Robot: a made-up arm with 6 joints. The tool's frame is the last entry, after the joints.
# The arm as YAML. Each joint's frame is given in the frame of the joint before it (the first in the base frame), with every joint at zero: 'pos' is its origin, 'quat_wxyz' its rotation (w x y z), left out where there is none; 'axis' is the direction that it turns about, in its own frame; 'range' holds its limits. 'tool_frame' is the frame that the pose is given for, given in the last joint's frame.
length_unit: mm
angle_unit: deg
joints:
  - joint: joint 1
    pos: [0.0, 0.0, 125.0]
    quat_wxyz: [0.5, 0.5, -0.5, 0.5]
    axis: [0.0, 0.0, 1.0]
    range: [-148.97, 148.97]
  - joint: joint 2
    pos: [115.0, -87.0, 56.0]
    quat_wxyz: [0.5, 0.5, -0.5, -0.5]
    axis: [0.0, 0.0, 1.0]
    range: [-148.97, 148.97]
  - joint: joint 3
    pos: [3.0, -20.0, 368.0]
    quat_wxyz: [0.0, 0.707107, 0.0, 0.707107]
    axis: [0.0, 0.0, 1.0]
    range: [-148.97, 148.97]
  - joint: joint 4
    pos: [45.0, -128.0, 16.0]
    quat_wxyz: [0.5, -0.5, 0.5, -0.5]
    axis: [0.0, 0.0, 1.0]
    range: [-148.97, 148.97]
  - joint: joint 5
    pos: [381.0, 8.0, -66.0]
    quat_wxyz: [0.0, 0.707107, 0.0, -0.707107]
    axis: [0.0, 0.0, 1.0]
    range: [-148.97, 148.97]
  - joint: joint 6
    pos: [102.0, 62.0, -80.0]
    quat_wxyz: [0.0, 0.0, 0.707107, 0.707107]
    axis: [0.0, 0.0, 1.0]
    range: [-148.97, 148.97]
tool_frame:
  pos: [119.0, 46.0, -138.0]
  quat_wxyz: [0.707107, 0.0, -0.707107, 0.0]
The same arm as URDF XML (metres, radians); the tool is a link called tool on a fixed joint. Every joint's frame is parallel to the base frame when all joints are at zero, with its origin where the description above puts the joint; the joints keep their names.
<robot name="arm">
<joint name="tool_fixed" type="fixed"><parent link="link6"/><child link="tool"/><origin xyz="-0.1380 0.0460 -0.1190"/></joint>
<joint name="joint 6" type="revolute"><parent link="link5"/><child link="link6"/><origin xyz="0.0620 -0.0800 0.1020"/><axis xyz="1 0 0"/><limit lower="-2.6000" upper="2.6000"/></joint>
<joint name="joint 5" type="revolute"><parent link="link4"/><child link="link5"/><origin xyz="-0.0080 -0.3810 0.0660"/><axis xyz="0 1 0"/><limit lower="-2.6000" upper="2.6000"/></joint>
<joint name="joint 4" type="revolute"><parent link="link3"/><child link="link4"/><origin xyz="0.0160 -0.1280 -0.0450"/><axis xyz="0 0 -1"/><limit lower="-2.6000" upper="2.6000"/></joint>
<joint name="joint 3" type="revolute"><parent link="link2"/><child link="link3"/><origin xyz="0.0030 0.0200 -0.3680"/><axis xyz="1 0 0"/><limit lower="-2.6000" upper="2.6000"/></joint>
<joint name="joint 2" type="revolute"><parent link="link1"/><child link="link2"/><origin xyz="0.0870 -0.0560 0.1150"/><axis xyz="0 0 -1"/><limit lower="-2.6000" upper="2.6000"/></joint>
<joint name="joint 1" type="revolute"><parent link="base"/><child link="link1"/><origin xyz="0.0000 0.0000 0.1250"/><axis xyz="0 -1 0"/><limit lower="-2.6000" upper="2.6000"/></joint>
<link name="base"/>
<link name="link1"/>
<link name="link2"/>
<link name="link3"/>
<link name="link4"/>
<link name="link5"/>
<link name="link6"/>
<link name="tool"/>
</robot>

